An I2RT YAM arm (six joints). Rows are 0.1 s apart.
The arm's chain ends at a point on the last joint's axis. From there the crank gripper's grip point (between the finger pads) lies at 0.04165 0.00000 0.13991 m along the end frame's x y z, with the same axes.
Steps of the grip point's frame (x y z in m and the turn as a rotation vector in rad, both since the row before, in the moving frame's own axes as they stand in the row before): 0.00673 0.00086 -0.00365 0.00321 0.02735 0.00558; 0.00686 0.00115 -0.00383 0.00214 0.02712 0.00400; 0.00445 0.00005 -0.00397 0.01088 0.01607 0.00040; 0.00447 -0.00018 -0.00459 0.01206 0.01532 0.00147
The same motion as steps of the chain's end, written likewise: 0.00292 0.00106 -0.00246 0.00321 0.02735 0.00558; 0.00308 0.00127 -0.00265 0.00214 0.02712 0.00400; 0.00221 0.00155 -0.00327 0.01088 0.01607 0.00040; 0.00233 0.00144 -0.00393 0.01206 0.01532 0.00147
